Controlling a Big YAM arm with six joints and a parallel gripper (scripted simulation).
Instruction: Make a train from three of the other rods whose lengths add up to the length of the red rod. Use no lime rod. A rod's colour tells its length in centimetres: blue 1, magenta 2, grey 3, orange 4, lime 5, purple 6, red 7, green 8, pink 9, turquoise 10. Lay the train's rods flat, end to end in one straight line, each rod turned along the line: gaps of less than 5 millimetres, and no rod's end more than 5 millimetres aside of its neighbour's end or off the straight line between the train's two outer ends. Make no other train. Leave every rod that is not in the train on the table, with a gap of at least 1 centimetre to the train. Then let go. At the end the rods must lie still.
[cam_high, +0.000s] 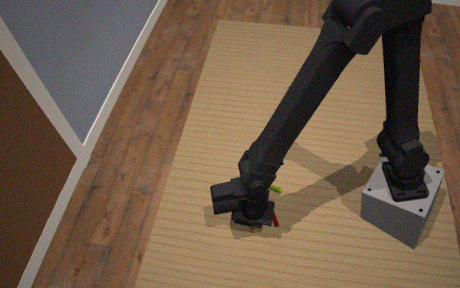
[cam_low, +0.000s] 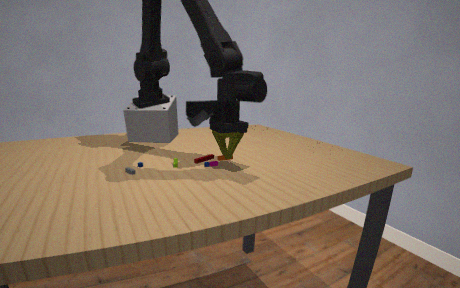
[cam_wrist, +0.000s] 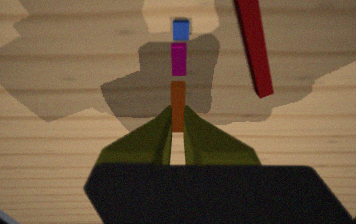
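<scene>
Now: hand 10 mm to the left of the orange rod and 10 mm above it. From my hand the other things lie so: magenta rod: 10 mm behind, 40 mm to the right, 20 mm below; red rod: 60 mm behind, 30 mm to the right, 20 mm below; lime rod: 70 mm behind, 120 mm to the right, 20 mm below.
</scene>
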